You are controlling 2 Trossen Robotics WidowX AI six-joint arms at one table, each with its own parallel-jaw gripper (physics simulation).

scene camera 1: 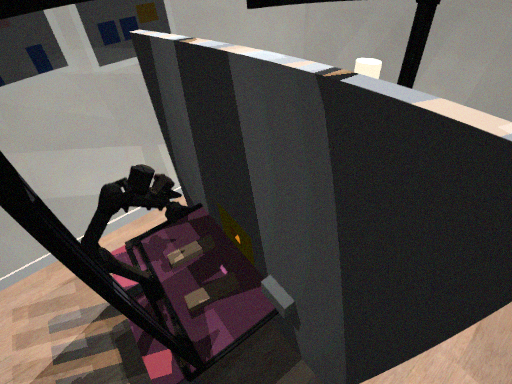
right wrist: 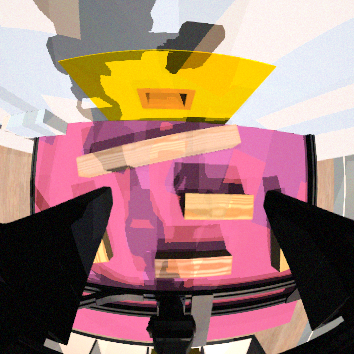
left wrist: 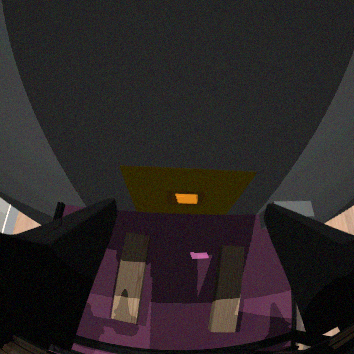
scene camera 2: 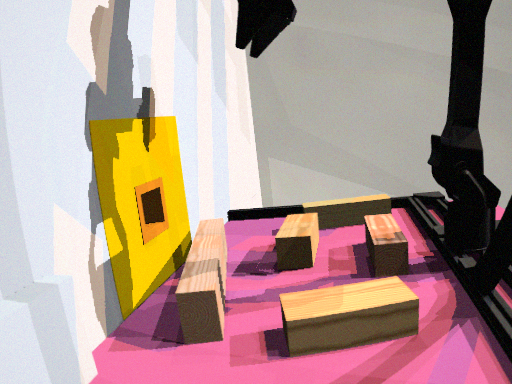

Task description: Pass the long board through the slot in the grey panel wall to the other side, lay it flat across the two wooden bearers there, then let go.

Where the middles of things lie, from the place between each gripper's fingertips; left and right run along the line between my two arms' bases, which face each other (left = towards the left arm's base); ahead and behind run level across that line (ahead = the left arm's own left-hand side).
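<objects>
Orange-framed slot (scene camera 2: 150,198): my right hand 190 mm above it, 180 mm to the right of it, 20 mm past it. Grey block (scene camera 2: 50,333): far behind my right hand, far below it, a fair way to the left of it.
From my left hand: orange-framed slot 310 mm below, 180 mm to the right, 20 mm behind. Grey block, from my left hand: far below, far behind, a fair way to the right.
</objects>
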